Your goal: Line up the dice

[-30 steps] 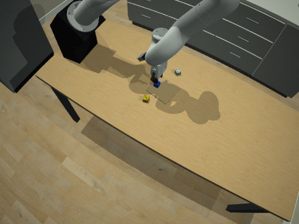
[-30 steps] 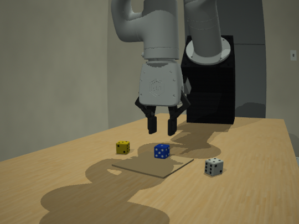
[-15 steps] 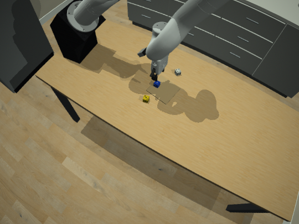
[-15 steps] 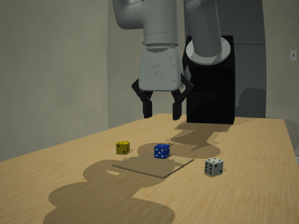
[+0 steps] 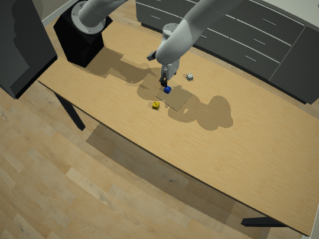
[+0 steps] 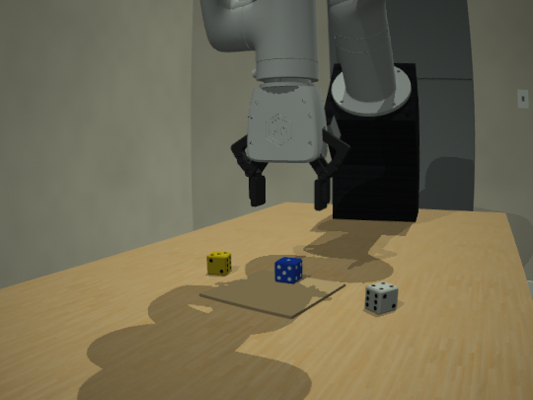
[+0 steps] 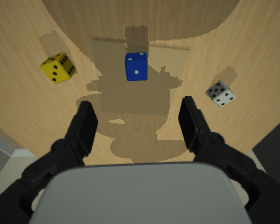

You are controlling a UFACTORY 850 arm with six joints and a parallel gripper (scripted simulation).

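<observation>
Right now the yellow die is 110 mm to the right of my hand and 100 mm below it. Also, from my hand: white die (60 mm ahead, 150 mm to the left, 100 mm below); tan mat (50 mm ahead, 110 mm below); blue die (100 mm below).
</observation>
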